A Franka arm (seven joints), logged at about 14 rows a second.
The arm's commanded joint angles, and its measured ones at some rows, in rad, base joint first. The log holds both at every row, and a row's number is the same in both.
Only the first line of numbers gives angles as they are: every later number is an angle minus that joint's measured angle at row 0.
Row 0, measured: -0.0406 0.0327 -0.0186 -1.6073 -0.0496 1.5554 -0.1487
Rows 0 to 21, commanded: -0.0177 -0.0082 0.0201 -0.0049 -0.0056 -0.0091 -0.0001; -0.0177 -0.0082 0.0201 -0.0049 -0.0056 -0.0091 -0.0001; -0.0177 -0.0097 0.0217 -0.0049 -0.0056 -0.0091 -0.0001; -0.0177 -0.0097 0.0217 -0.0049 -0.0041 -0.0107 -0.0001; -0.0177 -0.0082 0.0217 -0.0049 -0.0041 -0.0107 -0.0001; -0.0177 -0.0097 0.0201 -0.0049 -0.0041 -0.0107 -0.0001; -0.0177 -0.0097 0.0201 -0.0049 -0.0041 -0.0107 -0.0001; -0.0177 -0.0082 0.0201 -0.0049 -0.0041 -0.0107 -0.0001; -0.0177 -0.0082 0.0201 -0.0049 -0.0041 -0.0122 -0.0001; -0.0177 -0.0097 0.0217 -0.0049 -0.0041 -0.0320 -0.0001; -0.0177 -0.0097 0.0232 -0.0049 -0.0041 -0.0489 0.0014; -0.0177 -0.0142 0.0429 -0.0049 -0.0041 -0.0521 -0.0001; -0.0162 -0.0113 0.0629 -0.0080 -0.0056 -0.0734 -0.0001; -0.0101 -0.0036 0.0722 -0.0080 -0.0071 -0.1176 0.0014; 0.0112 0.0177 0.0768 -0.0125 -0.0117 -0.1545 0.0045; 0.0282 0.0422 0.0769 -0.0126 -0.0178 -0.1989 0.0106; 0.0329 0.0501 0.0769 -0.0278 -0.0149 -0.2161 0.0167; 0.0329 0.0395 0.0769 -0.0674 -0.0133 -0.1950 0.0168; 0.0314 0.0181 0.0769 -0.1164 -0.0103 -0.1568 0.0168; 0.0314 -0.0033 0.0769 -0.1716 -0.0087 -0.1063 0.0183; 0.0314 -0.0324 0.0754 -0.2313 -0.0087 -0.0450 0.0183; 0.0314 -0.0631 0.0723 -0.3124 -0.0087 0.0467 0.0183
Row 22, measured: 0.0328 0.0357 0.0744 -0.1478 -0.0001 -0.0825 0.0078
